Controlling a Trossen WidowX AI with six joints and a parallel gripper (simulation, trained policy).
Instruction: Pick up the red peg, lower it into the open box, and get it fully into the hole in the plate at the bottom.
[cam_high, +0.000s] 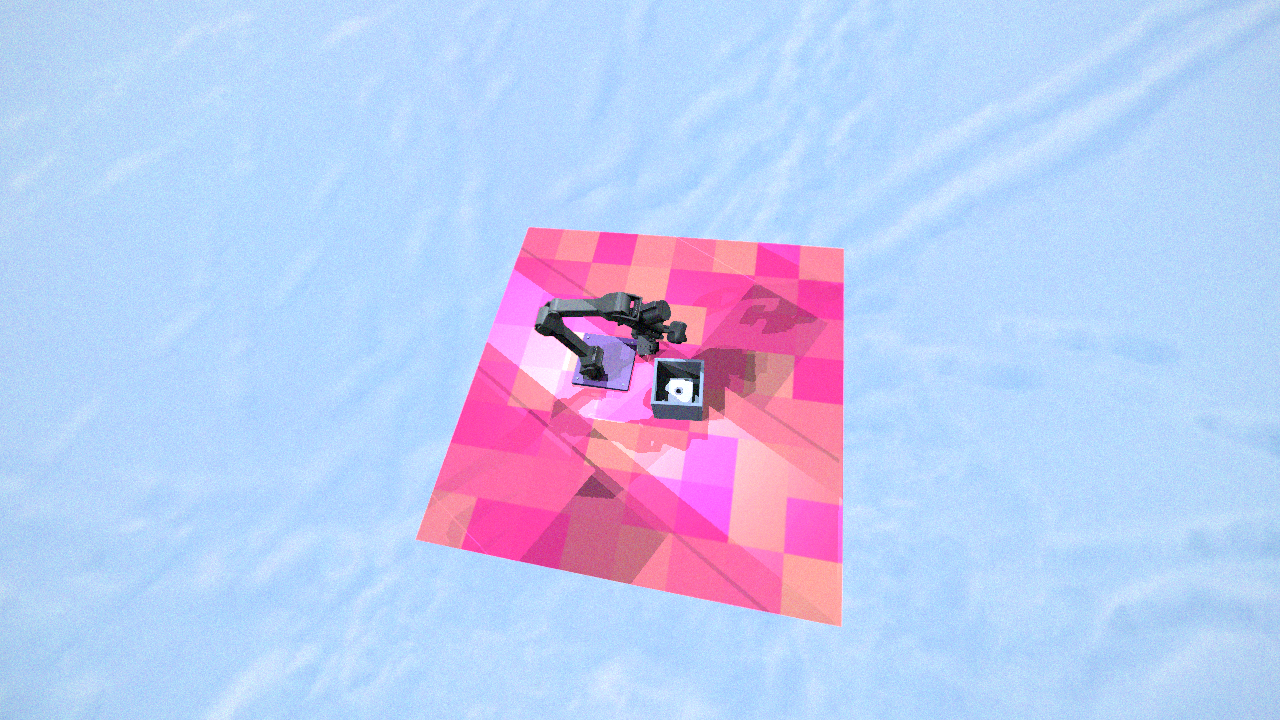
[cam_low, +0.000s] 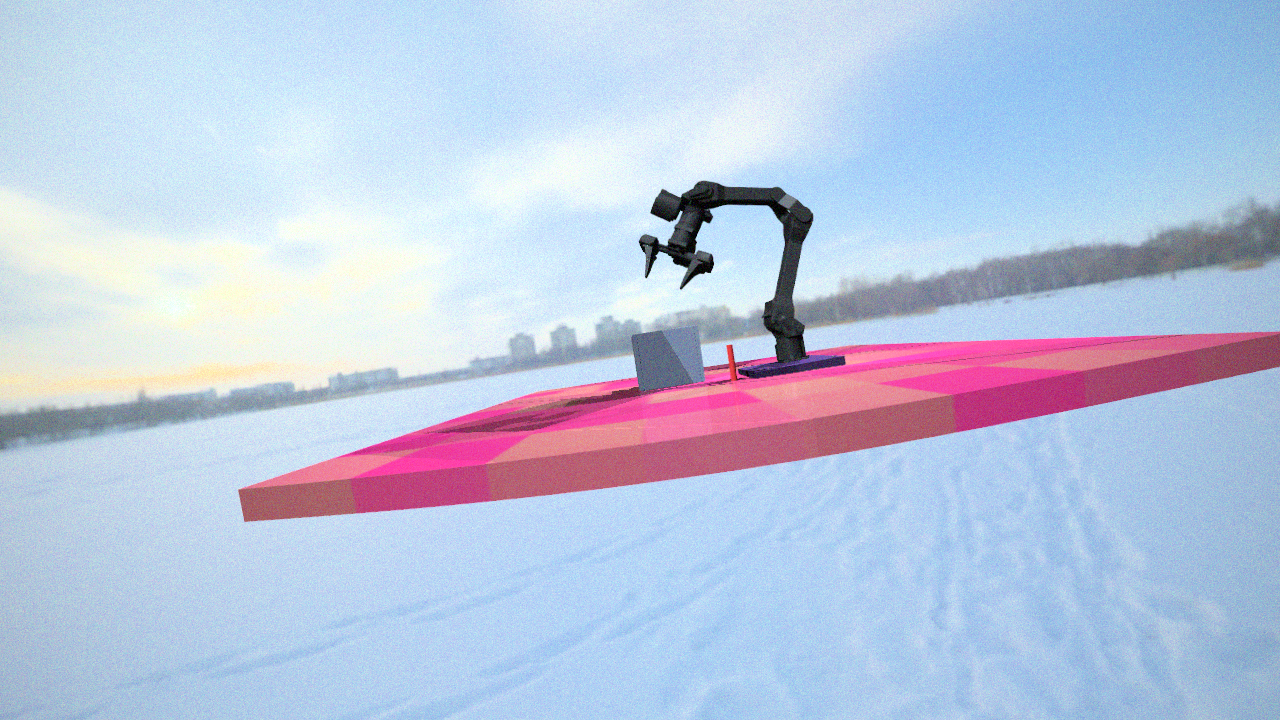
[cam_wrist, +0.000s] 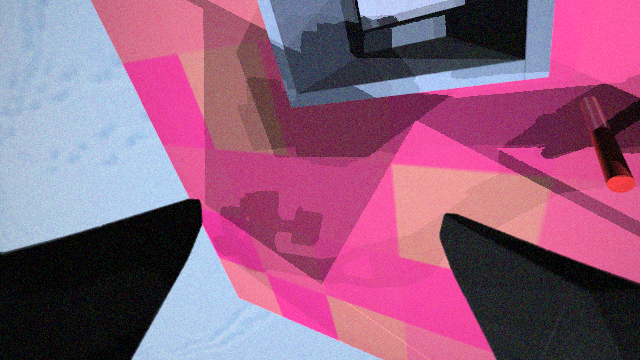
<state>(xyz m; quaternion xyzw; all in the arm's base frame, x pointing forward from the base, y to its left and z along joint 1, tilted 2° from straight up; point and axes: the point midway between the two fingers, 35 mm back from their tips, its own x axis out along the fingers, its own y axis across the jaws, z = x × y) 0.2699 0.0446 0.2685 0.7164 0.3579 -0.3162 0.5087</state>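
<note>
My gripper tip is now 13 cm past the red peg, 7 cm to the right of it and 21 cm above it. The rest, counted from my gripper tip: pale plate 2 cm ahead, 9 cm to the right, 20 cm below.
</note>
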